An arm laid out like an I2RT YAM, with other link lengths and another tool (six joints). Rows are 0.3 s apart.
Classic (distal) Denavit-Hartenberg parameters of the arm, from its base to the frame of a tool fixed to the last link. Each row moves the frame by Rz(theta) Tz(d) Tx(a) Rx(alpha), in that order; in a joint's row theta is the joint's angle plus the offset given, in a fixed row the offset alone. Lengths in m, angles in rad.
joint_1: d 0.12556; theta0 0; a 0.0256; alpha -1.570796
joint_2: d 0; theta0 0; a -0.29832; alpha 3.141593
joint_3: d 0; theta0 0.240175; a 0.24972; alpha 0
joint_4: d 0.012; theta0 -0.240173; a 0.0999; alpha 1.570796
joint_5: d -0.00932; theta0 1.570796; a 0; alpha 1.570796
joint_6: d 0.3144; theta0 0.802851; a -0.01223; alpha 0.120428
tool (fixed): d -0.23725; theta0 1.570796; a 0; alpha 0
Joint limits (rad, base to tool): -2.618..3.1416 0..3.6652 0..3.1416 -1.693..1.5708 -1.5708..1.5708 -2.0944..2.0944
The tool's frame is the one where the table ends.
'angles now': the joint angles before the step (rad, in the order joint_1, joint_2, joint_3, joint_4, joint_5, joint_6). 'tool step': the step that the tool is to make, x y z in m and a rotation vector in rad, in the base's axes. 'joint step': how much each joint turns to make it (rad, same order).
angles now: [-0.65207, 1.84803, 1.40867, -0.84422, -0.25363, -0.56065]
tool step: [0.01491, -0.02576, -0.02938, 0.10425, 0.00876, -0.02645]
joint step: [-0.04109, 0.15222, 0.09115, -0.00931, -0.07731, 0.00505]
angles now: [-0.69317, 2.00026, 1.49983, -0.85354, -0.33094, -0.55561]
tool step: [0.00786, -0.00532, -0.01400, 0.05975, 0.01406, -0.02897]
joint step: [-0.00462, 0.06427, 0.03705, -0.01062, -0.03136, 0.03309]
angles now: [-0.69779, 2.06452, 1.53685, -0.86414, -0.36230, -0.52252]
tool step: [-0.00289, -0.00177, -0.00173, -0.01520, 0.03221, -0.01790]
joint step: [-0.00264, 0.00115, 0.00125, -0.01157, 0.03451, 0.01005]
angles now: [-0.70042, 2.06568, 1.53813, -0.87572, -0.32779, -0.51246]
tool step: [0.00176, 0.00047, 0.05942, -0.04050, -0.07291, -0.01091]
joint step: [0.00059, -0.08428, 0.10301, -0.10036, -0.01324, 0.01545]
